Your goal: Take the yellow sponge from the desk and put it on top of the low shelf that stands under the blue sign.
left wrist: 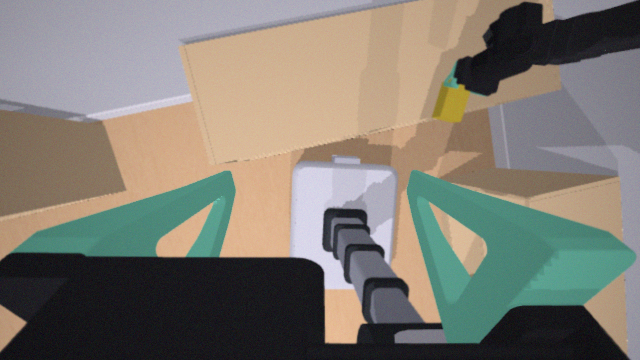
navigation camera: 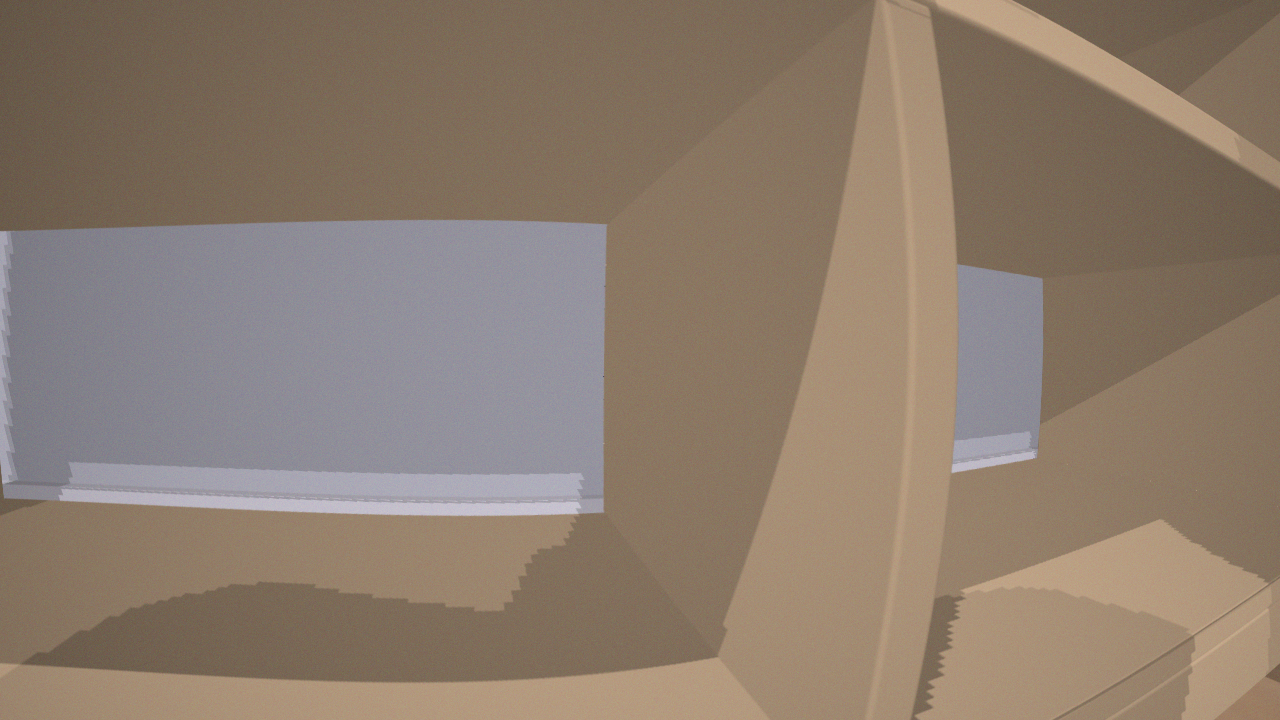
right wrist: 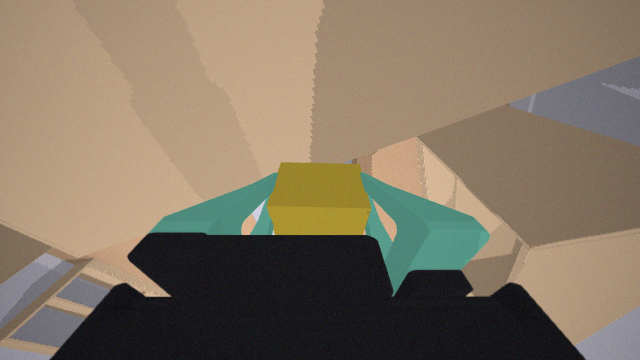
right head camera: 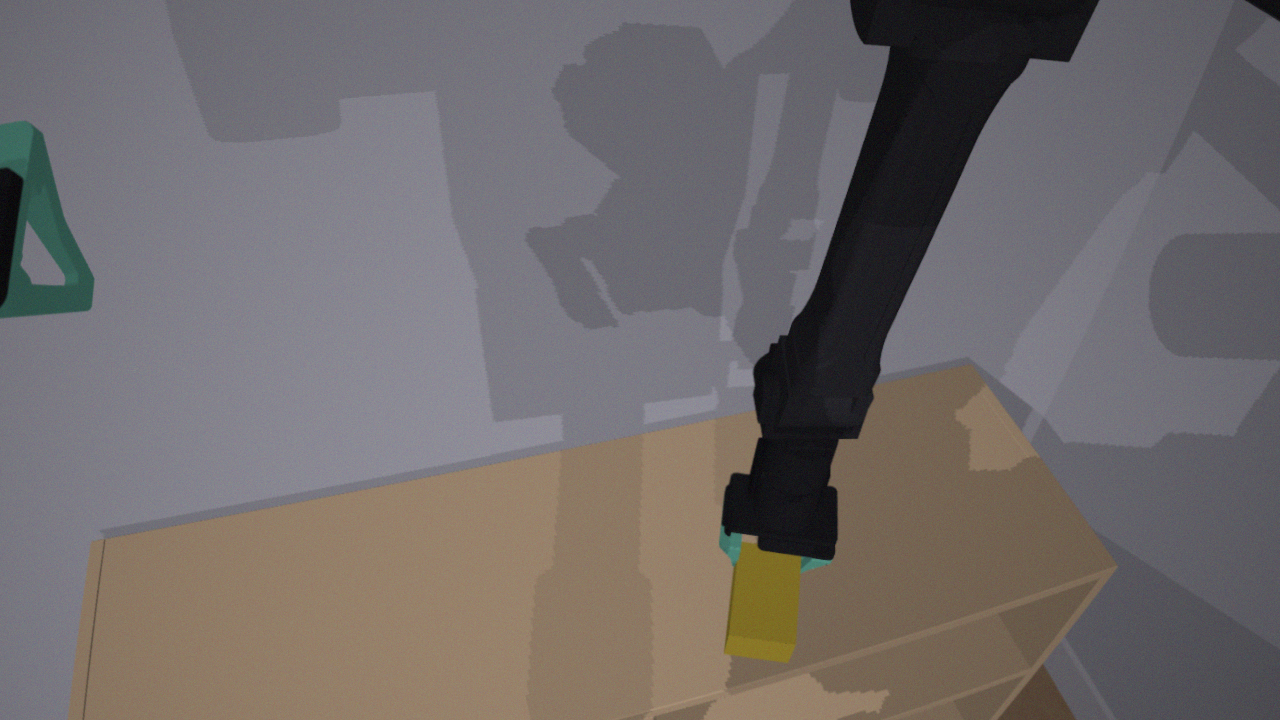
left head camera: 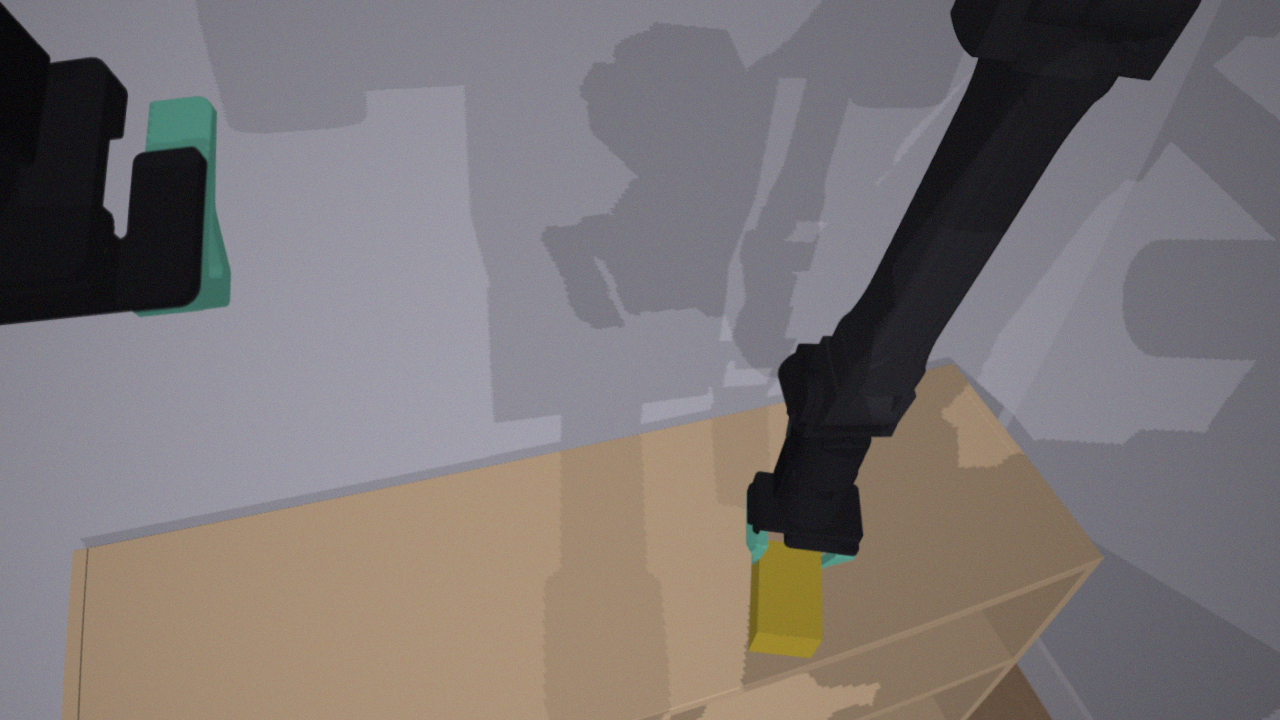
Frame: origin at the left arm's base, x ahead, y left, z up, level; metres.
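Seen in the pictures: left gripper, fingertip midpoint: (left wrist: 320,180) (left head camera: 102,301); right gripper, fingertip midpoint: (left wrist: 454,86) (right wrist: 319,179) (right head camera: 765,565) (left head camera: 783,562).
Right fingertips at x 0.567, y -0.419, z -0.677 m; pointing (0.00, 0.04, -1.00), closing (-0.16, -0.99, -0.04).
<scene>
Offsets run from my right fingertips to a thing's middle. "spot": to the spot under its first point. Level surfaces: height alone.
The yellow sponge @(dx -0.044, dy +0.007, dz +0.005 m) (left head camera: 785,600) (right head camera: 765,600) (left wrist: 451,104) (right wrist: 320,186) is held in my right gripper (left head camera: 789,557) (right head camera: 769,559) (left wrist: 454,86) (right wrist: 319,179), which is shut on it, with a green finger at each side. The sponge points down over the front part of a low wooden shelf's top @(dz -0.123 m) (left head camera: 402,573) (right head camera: 358,573) (left wrist: 290,90) (right wrist: 225,50). I cannot tell whether it touches the board. The shelf's upright @(spot: dx -0.102, dy +0.127, dz -0.512 m) (navigation camera: 908,358) shows close in the navigation camera. My left gripper (left wrist: 320,180) is open and empty, off to the left. The blue sign and the desk do not show.
A grey wall (left head camera: 340,385) (right head camera: 313,358) stands behind the shelf. In the left wrist view, the robot's white base (left wrist: 310,225) stands on the wooden floor @(dz -0.733 m) (left wrist: 150,140) in front of the shelf. Other wooden units stand at left (left wrist: 50,160) and right (left wrist: 580,210) (right wrist: 525,185).
</scene>
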